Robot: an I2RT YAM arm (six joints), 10 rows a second.
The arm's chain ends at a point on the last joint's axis. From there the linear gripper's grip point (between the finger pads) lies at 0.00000 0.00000 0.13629 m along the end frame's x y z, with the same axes.
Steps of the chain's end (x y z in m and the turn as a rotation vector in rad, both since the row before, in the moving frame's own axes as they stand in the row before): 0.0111, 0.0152, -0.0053, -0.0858, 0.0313, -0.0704; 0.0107, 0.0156, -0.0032, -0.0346, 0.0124, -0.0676; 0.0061, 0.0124, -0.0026, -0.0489, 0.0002, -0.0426; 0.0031, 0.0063, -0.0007, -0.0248, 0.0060, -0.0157; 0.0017, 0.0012, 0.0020, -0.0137, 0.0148, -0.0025
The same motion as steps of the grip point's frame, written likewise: 0.0158, 0.0267, -0.0059, -0.0858, 0.0313, -0.0704; 0.0125, 0.0203, -0.0033, -0.0346, 0.0124, -0.0676; 0.0063, 0.0191, -0.0028, -0.0489, 0.0002, -0.0426; 0.0039, 0.0097, -0.0007, -0.0248, 0.0060, -0.0157; 0.0037, 0.0031, 0.0020, -0.0137, 0.0148, -0.0025
